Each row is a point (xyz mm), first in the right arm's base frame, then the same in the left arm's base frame.
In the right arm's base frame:
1: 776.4 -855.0 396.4
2: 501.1 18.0 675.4
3: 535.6 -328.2 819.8
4: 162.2 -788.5 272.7
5: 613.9 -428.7 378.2
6: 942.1 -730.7 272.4
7: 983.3 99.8 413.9
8: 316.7 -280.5 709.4
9: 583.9 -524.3 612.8
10: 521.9 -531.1 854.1
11: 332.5 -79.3 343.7
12: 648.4 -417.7 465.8
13: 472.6 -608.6 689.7
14: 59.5 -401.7 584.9
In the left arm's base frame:
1: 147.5 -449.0 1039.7
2: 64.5 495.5 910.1
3: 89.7 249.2 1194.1
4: -464.4 -304.2 1001.0
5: 41.3 -48.7 847.5
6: 291.3 -432.9 846.4
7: 472.1 342.1 566.8
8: -142.0 292.8 1111.6
9: 59.2 -22.7 1100.6
10: 59.3 90.8 1322.5
11: -192.9 304.9 697.2
12: 97.8 -8.9 912.4
13: -39.1 -37.0 1225.3
14: -435.5 192.1 1103.4

